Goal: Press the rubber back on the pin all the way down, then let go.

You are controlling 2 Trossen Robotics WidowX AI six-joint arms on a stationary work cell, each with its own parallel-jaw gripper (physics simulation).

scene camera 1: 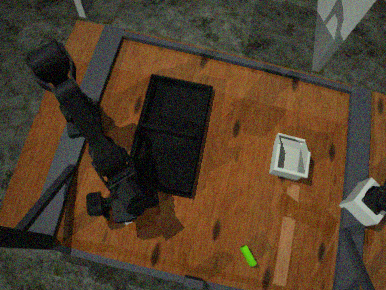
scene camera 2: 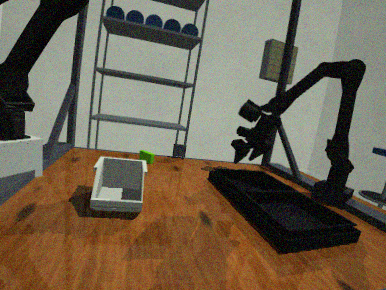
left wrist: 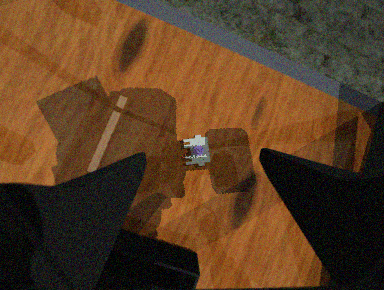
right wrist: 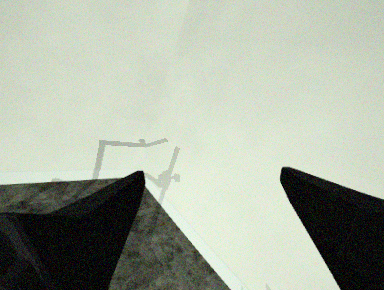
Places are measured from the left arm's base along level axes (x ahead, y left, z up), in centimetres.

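Pixels of known places: left gripper, fingertip midpoint: [scene camera 2: 242, 161] [left wrist: 202, 155]; right gripper, fingertip midpoint: [right wrist: 212, 175]; left arm's base at its link origin: [scene camera 2: 334, 186]; right arm's base at its link origin: [scene camera 1: 374, 200] [scene camera 2: 9, 136].
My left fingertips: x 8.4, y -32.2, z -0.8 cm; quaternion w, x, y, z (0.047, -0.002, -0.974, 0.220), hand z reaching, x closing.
Observation:
For each thing: its top centre in the pictures, then the offset to it from my left fingertips. "spot": a spot on its surface instead.
- pin at its top centre: [left wrist: 197, 150] dz -3.1, dx +0.0, dy -0.4 cm
- small purple patch at a spot on its surface: [left wrist: 198, 150] spot: dz -3.2, dx -0.1, dy -0.4 cm
- pale sliver at a spot on its surface: [scene camera 1: 129, 222] spot: dz -3.9, dx +0.5, dy -1.5 cm
- black two-part tray at its top centre: [scene camera 2: 271, 191] [scene camera 1: 170, 130] dz -0.3, dx +17.6, dy +23.3 cm
- white-grey open bin at a spot on its surface: [scene camera 2: 116, 205] spot: dz -1.7, dx +55.2, dy +13.8 cm
- bright green block at its top centre: [scene camera 1: 249, 255] [scene camera 2: 147, 152] dz -0.5, dx +32.3, dy -18.1 cm
The pin [left wrist: 201, 141] is a small white-grey piece with jagged prongs on the wood table, in the left wrist view's middle. A small purple patch [left wrist: 198, 150] shows on its middle, apparently the rubber back. How far down it sits cannot be told. A pale sliver [scene camera 1: 129, 222] shows at the gripper's lower edge in scene camera 1. My left gripper [left wrist: 202, 155] [scene camera 2: 244, 159] is open and empty above the pin, with a finger at each side of it in the wrist view. My right gripper [right wrist: 212, 175] is open and empty, facing a pale wall.
A black two-part tray [scene camera 1: 199, 142] [scene camera 2: 280, 239] lies beside the left arm. A white-grey open bin [scene camera 1: 291, 177] [scene camera 2: 116, 205] stands across the table. A bright green block [scene camera 1: 248, 256] [scene camera 2: 147, 156] lies on the table. Grey frame rails [scene camera 1: 225, 55] edge the table.

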